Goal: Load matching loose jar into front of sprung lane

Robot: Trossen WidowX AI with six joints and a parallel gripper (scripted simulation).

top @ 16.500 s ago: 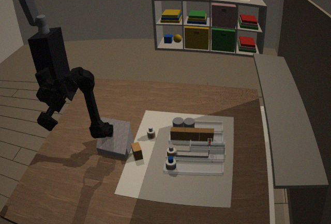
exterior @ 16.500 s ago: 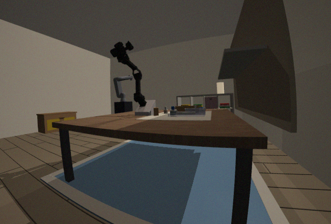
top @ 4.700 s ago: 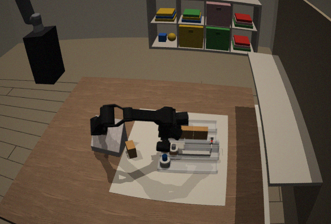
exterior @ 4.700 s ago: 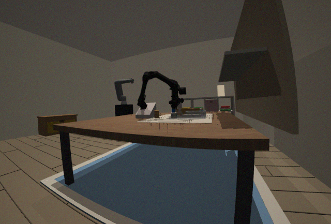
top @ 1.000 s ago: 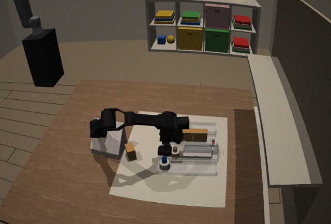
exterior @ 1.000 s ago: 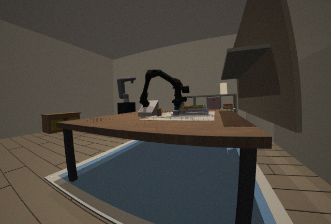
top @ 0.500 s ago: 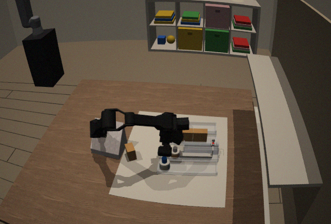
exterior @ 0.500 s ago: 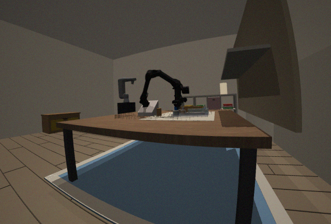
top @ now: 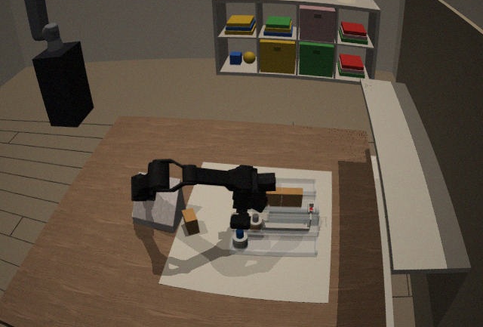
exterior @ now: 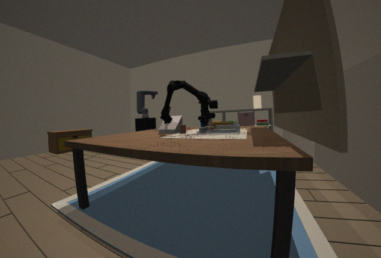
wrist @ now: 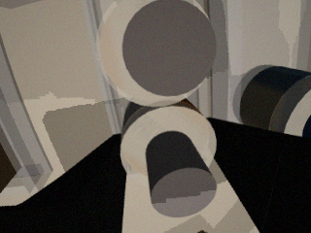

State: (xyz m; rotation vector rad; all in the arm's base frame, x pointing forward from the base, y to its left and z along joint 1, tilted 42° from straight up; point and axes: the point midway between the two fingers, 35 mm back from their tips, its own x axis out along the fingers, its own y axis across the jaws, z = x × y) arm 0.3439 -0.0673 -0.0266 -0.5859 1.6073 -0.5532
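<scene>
Now: the blue-lidded jar 80 mm to the right of my gripper tip and 20 mm above it. From my gripper tip the other things lie so: orange box 180 mm behind, 20 mm to the right; clear sprung lane 140 mm ahead, 30 mm to the left, 10 mm below.
</scene>
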